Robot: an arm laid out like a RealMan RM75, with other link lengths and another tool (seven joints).
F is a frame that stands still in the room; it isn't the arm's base.
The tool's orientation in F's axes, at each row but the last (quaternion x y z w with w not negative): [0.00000 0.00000 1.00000 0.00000]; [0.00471 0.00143 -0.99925 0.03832]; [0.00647 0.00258 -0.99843 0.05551]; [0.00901 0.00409 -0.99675 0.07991]
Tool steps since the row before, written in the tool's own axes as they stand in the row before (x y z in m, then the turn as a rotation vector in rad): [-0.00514 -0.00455 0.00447 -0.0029 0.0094 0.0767]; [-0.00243 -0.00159 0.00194 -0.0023 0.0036 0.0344]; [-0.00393 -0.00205 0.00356 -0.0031 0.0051 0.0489]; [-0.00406 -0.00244 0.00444 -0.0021 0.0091 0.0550]
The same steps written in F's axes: [0.00514 0.00455 0.00447 0.0029 -0.0094 0.0767]; [0.00228 0.00177 0.00197 0.0022 -0.0035 0.0344]; [0.00363 0.00245 0.00362 0.0030 -0.0050 0.0489]; [0.00354 0.00301 0.00453 0.0026 -0.0092 0.0550]
